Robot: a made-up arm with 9 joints. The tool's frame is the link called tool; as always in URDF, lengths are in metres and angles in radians. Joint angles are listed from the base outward.
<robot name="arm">
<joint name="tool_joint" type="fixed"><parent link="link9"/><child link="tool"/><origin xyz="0.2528 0.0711 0.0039" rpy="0 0 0"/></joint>
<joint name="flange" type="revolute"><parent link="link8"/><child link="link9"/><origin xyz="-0.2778 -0.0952 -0.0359" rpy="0 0 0"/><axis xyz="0 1 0"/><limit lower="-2.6" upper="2.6"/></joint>
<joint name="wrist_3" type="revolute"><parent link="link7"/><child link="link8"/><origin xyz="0.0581 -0.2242 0.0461" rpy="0 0 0"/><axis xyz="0 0 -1"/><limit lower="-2.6" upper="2.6"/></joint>
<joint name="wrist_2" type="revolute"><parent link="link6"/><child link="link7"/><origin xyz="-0.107 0.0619 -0.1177" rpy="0 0 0"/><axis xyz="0 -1 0"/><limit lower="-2.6" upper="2.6"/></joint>
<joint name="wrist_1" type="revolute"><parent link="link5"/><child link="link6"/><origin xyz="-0.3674 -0.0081 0.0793" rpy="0 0 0"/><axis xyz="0 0 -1"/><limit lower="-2.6" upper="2.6"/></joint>
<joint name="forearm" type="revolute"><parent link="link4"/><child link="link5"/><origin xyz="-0.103 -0.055 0.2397" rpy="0 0 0"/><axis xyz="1 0 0"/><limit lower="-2.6" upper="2.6"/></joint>
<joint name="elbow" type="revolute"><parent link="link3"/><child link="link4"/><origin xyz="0.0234 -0.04 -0.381" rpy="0 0 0"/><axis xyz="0 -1 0"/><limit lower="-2.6" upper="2.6"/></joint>
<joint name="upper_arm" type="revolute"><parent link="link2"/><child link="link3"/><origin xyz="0.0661 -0.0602 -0.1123" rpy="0 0 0"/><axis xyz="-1 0 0"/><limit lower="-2.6" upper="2.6"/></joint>
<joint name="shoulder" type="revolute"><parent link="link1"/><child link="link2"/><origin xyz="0.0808 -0.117 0.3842" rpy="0 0 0"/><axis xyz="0 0 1"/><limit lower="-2.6" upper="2.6"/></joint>
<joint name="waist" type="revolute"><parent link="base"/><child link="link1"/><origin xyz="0 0 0.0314" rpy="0 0 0"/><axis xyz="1 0 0"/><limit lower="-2.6" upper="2.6"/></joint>
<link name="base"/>
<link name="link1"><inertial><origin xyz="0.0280 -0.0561 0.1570"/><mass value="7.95"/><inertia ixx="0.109" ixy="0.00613" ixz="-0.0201" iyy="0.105" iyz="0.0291" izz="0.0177"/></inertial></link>
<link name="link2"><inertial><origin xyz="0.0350 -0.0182 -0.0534"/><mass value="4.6"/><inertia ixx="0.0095" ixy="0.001" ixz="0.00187" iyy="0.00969" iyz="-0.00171" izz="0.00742"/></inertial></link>
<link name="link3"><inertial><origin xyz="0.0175 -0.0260 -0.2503"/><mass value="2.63"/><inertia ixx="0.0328" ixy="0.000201" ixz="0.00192" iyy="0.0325" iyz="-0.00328" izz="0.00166"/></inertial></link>
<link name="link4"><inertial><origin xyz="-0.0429 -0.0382 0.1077"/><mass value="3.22"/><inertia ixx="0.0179" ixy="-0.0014" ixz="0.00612" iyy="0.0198" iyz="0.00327" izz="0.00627"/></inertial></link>
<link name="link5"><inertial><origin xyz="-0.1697 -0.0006 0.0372"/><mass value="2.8"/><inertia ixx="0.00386" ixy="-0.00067" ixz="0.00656" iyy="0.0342" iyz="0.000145" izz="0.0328"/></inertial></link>
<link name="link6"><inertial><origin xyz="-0.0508 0.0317 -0.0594"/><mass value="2"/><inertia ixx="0.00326" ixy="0.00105" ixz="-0.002" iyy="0.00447" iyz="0.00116" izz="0.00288"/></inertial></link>
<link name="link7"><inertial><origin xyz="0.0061 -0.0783 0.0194"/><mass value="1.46"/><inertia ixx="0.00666" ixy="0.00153" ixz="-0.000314" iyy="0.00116" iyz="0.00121" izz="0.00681"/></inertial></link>
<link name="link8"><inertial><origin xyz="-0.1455 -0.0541 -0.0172"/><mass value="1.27"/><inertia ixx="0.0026" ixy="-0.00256" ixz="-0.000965" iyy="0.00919" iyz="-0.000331" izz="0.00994"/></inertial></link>
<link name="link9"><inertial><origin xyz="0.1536 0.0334 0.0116"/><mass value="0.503"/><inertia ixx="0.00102" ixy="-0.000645" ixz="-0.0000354" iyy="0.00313" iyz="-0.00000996" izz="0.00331"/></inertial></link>
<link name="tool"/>
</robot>
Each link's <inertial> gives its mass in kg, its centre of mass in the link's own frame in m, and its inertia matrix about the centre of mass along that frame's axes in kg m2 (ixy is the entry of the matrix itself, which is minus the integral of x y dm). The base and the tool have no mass. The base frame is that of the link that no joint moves.
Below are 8 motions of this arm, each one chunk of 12 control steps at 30 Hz.
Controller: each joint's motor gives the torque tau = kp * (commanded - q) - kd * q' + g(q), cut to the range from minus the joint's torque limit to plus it. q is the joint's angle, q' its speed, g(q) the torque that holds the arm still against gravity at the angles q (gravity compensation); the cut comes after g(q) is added. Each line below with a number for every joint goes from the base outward.
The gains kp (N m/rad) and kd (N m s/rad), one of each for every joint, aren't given. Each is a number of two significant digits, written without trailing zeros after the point. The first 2 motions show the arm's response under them.
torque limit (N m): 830 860 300 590 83 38 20 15 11
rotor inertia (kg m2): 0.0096 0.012 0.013 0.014 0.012 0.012 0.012 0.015 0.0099
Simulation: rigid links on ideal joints. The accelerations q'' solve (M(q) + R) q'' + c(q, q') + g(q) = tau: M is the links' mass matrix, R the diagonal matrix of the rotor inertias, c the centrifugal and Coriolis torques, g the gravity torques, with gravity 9.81 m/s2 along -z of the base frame. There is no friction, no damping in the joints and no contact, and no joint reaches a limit. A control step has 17 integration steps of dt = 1/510 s. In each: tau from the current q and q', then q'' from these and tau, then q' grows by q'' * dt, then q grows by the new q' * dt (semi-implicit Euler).
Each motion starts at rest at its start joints. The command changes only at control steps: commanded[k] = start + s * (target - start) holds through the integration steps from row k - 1 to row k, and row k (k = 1, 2, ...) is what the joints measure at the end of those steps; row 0 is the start. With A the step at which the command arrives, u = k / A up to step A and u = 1 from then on. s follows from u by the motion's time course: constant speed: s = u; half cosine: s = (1 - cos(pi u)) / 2; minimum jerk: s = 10 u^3 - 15 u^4 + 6 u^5; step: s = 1 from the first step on.
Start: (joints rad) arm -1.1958 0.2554 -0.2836 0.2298 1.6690 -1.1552 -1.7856 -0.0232 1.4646
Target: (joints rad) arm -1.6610 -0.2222 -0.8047 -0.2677 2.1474 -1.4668 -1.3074 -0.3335 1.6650
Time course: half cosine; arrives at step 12
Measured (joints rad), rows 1 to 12:
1: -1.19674 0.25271 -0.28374 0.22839 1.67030 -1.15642 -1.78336 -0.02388 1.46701
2: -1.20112 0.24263 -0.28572 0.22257 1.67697 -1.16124 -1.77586 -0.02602 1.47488
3: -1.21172 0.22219 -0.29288 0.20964 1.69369 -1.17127 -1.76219 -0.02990 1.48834
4: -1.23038 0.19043 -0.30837 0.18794 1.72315 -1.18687 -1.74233 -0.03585 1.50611
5: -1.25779 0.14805 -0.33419 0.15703 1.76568 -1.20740 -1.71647 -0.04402 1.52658
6: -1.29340 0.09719 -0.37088 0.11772 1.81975 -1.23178 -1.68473 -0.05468 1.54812
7: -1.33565 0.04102 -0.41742 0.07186 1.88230 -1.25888 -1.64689 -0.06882 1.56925
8: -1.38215 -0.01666 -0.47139 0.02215 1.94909 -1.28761 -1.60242 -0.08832 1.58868
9: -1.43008 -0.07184 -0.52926 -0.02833 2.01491 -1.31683 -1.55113 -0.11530 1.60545
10: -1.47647 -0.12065 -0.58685 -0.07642 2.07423 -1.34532 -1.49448 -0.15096 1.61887
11: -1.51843 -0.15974 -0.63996 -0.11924 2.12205 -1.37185 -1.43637 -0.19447 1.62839
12: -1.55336 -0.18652 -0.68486 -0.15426 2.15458 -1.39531 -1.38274 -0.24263 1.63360
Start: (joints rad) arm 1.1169 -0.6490 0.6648 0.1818 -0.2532 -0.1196 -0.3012 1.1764 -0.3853
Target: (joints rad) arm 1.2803 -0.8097 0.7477 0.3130 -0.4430 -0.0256 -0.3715 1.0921 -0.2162
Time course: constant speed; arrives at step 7
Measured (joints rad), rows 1 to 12:
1: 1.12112 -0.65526 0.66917 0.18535 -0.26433 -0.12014 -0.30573 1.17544 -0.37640
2: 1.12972 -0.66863 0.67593 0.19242 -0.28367 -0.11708 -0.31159 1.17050 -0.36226
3: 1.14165 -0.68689 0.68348 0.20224 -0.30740 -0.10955 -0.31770 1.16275 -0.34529
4: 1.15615 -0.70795 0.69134 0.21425 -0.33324 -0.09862 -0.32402 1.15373 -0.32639
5: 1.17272 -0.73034 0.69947 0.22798 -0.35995 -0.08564 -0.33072 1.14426 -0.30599
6: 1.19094 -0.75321 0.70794 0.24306 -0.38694 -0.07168 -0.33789 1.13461 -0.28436
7: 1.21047 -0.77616 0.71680 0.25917 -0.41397 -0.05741 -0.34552 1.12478 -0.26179
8: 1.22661 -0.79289 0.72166 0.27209 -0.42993 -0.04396 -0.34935 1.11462 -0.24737
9: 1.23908 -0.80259 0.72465 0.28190 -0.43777 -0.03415 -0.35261 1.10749 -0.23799
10: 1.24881 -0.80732 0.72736 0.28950 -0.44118 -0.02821 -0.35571 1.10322 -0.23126
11: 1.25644 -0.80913 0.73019 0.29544 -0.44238 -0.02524 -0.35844 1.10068 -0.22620
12: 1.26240 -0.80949 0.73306 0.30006 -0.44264 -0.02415 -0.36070 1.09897 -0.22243
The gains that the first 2 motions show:
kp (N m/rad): 720 1500 320 860 130 70 16 21 29
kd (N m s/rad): 96 100 43 110 6.9 6.7 2.1 2.6 2.4
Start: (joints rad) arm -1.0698 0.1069 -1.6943 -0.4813 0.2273 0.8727 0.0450 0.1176 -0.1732
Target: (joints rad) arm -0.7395 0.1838 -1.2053 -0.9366 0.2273 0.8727 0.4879 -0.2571 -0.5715
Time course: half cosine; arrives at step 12
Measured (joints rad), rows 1 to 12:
1: -1.06916 0.10698 -1.69300 -0.48220 0.22682 0.87240 0.04785 0.11642 -0.17418
2: -1.06625 0.10762 -1.68755 -0.48621 0.22543 0.87143 0.05864 0.11139 -0.17885
3: -1.05927 0.10953 -1.67539 -0.49581 0.22351 0.86988 0.07993 0.10018 -0.19029
4: -1.04689 0.11328 -1.65501 -0.51284 0.22171 0.86811 0.11118 0.08190 -0.21047
5: -1.02842 0.11909 -1.62598 -0.53820 0.22058 0.86648 0.15012 0.05674 -0.24001
6: -1.00396 0.12683 -1.58892 -0.57174 0.22043 0.86527 0.19358 0.02561 -0.27817
7: -0.97438 0.13610 -1.54535 -0.61231 0.22128 0.86458 0.23813 -0.01016 -0.32303
8: -0.94117 0.14623 -1.49754 -0.65794 0.22295 0.86439 0.28047 -0.04895 -0.37170
9: -0.90635 0.15648 -1.44830 -0.70602 0.22509 0.86465 0.31783 -0.08890 -0.42063
10: -0.87223 0.16605 -1.40071 -0.75354 0.22730 0.86530 0.34817 -0.12793 -0.46606
11: -0.84111 0.17425 -1.35779 -0.79743 0.22927 0.86632 0.37020 -0.16372 -0.50451
12: -0.81509 0.18049 -1.32225 -0.83478 0.23079 0.86772 0.38333 -0.19390 -0.53321

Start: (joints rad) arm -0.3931 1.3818 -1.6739 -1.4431 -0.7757 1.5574 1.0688 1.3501 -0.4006
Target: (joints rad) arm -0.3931 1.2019 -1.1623 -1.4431 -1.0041 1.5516 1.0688 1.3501 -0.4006
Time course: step
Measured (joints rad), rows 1 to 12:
1: -0.39011 1.32706 -1.60194 -1.45865 -0.87170 1.56923 1.03874 1.37507 -0.39348
2: -0.39360 1.27474 -1.50281 -1.45554 -0.93851 1.56639 1.04987 1.38623 -0.39379
3: -0.39484 1.24080 -1.41821 -1.44927 -0.97411 1.55770 1.06318 1.37415 -0.39734
4: -0.39428 1.22129 -1.35291 -1.44428 -0.99183 1.55025 1.07188 1.35648 -0.39995
5: -0.39336 1.21078 -1.30406 -1.44122 -0.99995 1.54589 1.07628 1.34272 -0.40142
6: -0.39272 1.20542 -1.26781 -1.43976 -1.00309 1.54417 1.07762 1.33517 -0.40211
7: -0.39247 1.20289 -1.24092 -1.43938 -1.00388 1.54420 1.07712 1.33284 -0.40236
8: -0.39250 1.20182 -1.22096 -1.43960 -1.00375 1.54514 1.07571 1.33387 -0.40236
9: -0.39267 1.20147 -1.20611 -1.44011 -1.00340 1.54643 1.07405 1.33656 -0.40224
10: -0.39289 1.20143 -1.19505 -1.44069 -1.00313 1.54772 1.07250 1.33973 -0.40206
11: -0.39308 1.20151 -1.18680 -1.44124 -1.00302 1.54882 1.07123 1.34269 -0.40185
12: -0.39323 1.20160 -1.18064 -1.44171 -1.00305 1.54969 1.07027 1.34512 -0.40164

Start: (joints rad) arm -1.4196 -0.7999 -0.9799 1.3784 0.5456 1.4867 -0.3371 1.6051 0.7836
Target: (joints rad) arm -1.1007 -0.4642 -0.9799 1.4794 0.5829 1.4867 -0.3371 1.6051 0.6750
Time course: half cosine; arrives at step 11
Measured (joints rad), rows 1 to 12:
1: -1.41875 -0.79810 -0.97979 1.37966 0.54507 1.48639 -0.33742 1.60638 0.78327
2: -1.41518 -0.79106 -0.97933 1.38372 0.54387 1.48524 -0.33834 1.61080 0.78164
3: -1.40707 -0.77612 -0.97828 1.39065 0.54308 1.48323 -0.33968 1.61835 0.77767
4: -1.39319 -0.75205 -0.97648 1.39974 0.54388 1.48077 -0.34110 1.62728 0.77073
5: -1.37307 -0.71916 -0.97394 1.41001 0.54701 1.47832 -0.34219 1.63518 0.76068
6: -1.34713 -0.67918 -0.97089 1.42044 0.55255 1.47626 -0.34262 1.63983 0.74792
7: -1.31655 -0.63492 -0.96773 1.43015 0.56005 1.47498 -0.34217 1.63977 0.73329
8: -1.28314 -0.58992 -0.96503 1.43843 0.56865 1.47482 -0.34086 1.63456 0.71805
9: -1.24912 -0.54794 -0.96338 1.44480 0.57737 1.47604 -0.33889 1.62478 0.70362
10: -1.21692 -0.51256 -0.96328 1.44897 0.58517 1.47867 -0.33662 1.61177 0.69135
11: -1.18887 -0.48682 -0.96503 1.45087 0.59123 1.48248 -0.33437 1.59722 0.68238
12: -1.16613 -0.47104 -0.96852 1.45180 0.59445 1.48654 -0.33267 1.58407 0.67706

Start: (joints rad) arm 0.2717 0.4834 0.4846 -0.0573 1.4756 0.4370 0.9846 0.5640 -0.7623
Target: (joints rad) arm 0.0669 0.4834 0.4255 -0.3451 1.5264 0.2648 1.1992 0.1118 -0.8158
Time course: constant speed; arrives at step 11
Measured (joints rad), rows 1 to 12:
1: 0.27062 0.48349 0.48261 -0.06121 1.47835 0.42844 0.98725 0.55464 -0.76346
2: 0.26687 0.48378 0.47911 -0.06940 1.48168 0.41471 0.99450 0.53372 -0.76497
3: 0.26007 0.48406 0.47504 -0.08147 1.48512 0.39880 1.00544 0.50459 -0.76721
4: 0.25033 0.48425 0.47085 -0.09690 1.48873 0.38264 1.01891 0.47081 -0.77033
5: 0.23800 0.48433 0.46671 -0.11517 1.49265 0.36730 1.03395 0.43504 -0.77428
6: 0.22353 0.48431 0.46265 -0.13574 1.49688 0.35314 1.04985 0.39886 -0.77889
7: 0.20737 0.48422 0.45864 -0.15815 1.50139 0.34012 1.06617 0.36301 -0.78397
8: 0.18995 0.48409 0.45463 -0.18193 1.50610 0.32796 1.08269 0.32765 -0.78933
9: 0.17164 0.48395 0.45055 -0.20673 1.51095 0.31630 1.09939 0.29262 -0.79483
10: 0.15278 0.48381 0.44635 -0.23222 1.51585 0.30478 1.11632 0.25763 -0.80035
11: 0.13359 0.48367 0.44201 -0.25816 1.52077 0.29307 1.13355 0.22237 -0.80582
12: 0.11550 0.48375 0.43943 -0.28050 1.52282 0.28888 1.14978 0.19666 -0.80947

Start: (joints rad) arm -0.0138 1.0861 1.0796 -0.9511 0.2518 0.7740 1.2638 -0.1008 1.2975
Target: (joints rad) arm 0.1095 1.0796 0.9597 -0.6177 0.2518 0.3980 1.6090 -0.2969 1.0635
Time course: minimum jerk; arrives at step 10
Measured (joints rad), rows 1 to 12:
1: -0.01384 1.08604 1.07951 -0.95074 0.25199 0.77372 1.26372 -0.10099 1.29670
2: -0.01397 1.08566 1.07884 -0.94815 0.25306 0.77150 1.26351 -0.10240 1.29159
3: -0.01357 1.08482 1.07684 -0.94043 0.25526 0.76396 1.26438 -0.10685 1.27860
4: -0.01143 1.08357 1.07261 -0.92483 0.25791 0.74717 1.26932 -0.11642 1.25640
5: -0.00625 1.08211 1.06550 -0.89995 0.25979 0.71816 1.28214 -0.13297 1.22637
6: 0.00282 1.08072 1.05529 -0.86633 0.25971 0.67622 1.30588 -0.15759 1.19212
7: 0.01583 1.07969 1.04233 -0.82648 0.25726 0.62357 1.34146 -0.18947 1.15845
8: 0.03200 1.07926 1.02752 -0.78441 0.25324 0.56530 1.38682 -0.22487 1.12999
9: 0.04978 1.07954 1.01215 -0.74460 0.24940 0.50841 1.43709 -0.25759 1.10972
10: 0.06719 1.08034 0.99762 -0.71052 0.24755 0.45975 1.48583 -0.28153 1.09768
11: 0.08241 1.08119 0.98503 -0.68331 0.24837 0.42342 1.52740 -0.29417 1.09076
12: 0.09458 1.08175 0.97501 -0.66258 0.25106 0.39986 1.55912 -0.29717 1.08623

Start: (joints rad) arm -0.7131 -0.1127 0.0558 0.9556 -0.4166 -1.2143 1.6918 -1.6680 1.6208
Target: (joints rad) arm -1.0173 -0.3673 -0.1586 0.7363 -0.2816 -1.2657 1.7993 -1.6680 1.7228
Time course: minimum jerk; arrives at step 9
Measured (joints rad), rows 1 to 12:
1: -0.71364 -0.11362 0.05567 0.95536 -0.41508 -1.21431 1.69219 -1.66762 1.62094
2: -0.71734 -0.11958 0.05449 0.95351 -0.40612 -1.21422 1.69514 -1.66501 1.62212
3: -0.72794 -0.13511 0.05020 0.94730 -0.38659 -1.21353 1.70429 -1.65793 1.62621
4: -0.74819 -0.16232 0.04066 0.93404 -0.35907 -1.21223 1.72171 -1.64675 1.63497
5: -0.77847 -0.19975 0.02484 0.91259 -0.33031 -1.21141 1.74564 -1.63533 1.64882
6: -0.81621 -0.24250 0.00319 0.88427 -0.30793 -1.21290 1.77049 -1.62945 1.66623
7: -0.85645 -0.28379 -0.02266 0.85279 -0.29702 -1.21821 1.78926 -1.63369 1.68418
8: -0.89358 -0.31733 -0.05025 0.82303 -0.29792 -1.22752 1.79699 -1.64863 1.69937
9: -0.92371 -0.34015 -0.07677 0.79878 -0.30546 -1.23955 1.79337 -1.66976 1.70972
10: -0.94661 -0.35415 -0.09977 0.78091 -0.31114 -1.25223 1.78307 -1.68944 1.71540
11: -0.96374 -0.36214 -0.11827 0.76826 -0.31164 -1.26336 1.77196 -1.70178 1.71805
12: -0.97658 -0.36628 -0.13226 0.75939 -0.30792 -1.27159 1.76385 -1.70549 1.71929

